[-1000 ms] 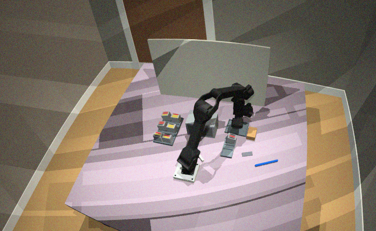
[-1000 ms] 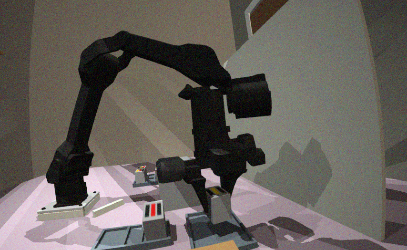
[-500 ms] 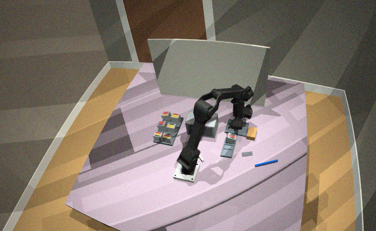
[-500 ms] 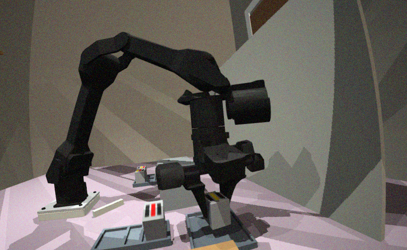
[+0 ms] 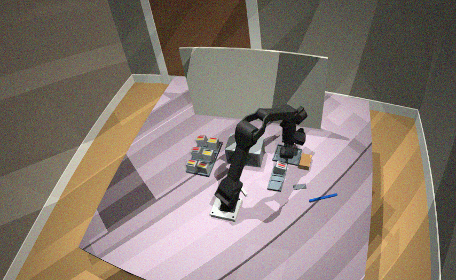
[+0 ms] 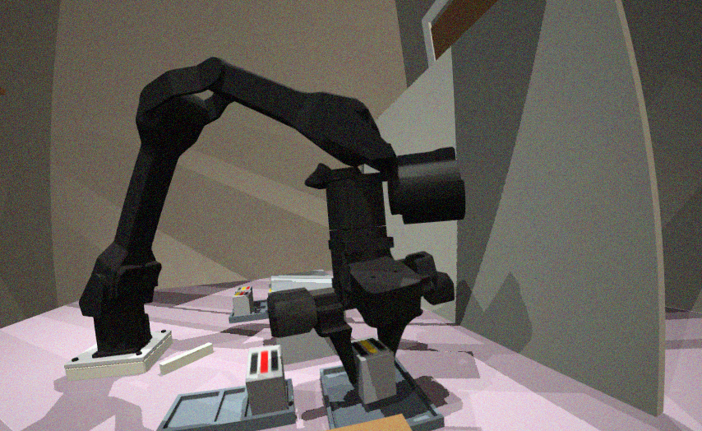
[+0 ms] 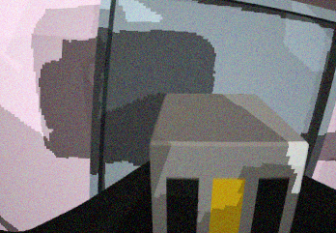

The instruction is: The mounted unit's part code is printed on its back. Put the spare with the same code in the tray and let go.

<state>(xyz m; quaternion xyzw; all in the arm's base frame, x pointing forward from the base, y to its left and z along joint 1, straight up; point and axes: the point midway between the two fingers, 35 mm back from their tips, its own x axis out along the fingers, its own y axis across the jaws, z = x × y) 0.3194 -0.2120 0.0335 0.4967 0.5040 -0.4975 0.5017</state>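
Right now the blue-grey tray is 2 cm below my gripper tip. The rest, counted from my gripper tip: slotted holder: 14 cm behind, 3 cm to the left, 2 cm below; then blue stick: 22 cm behind, 20 cm to the right, 2 cm below; then tan block: 4 cm behind, 9 cm to the right, 1 cm below.
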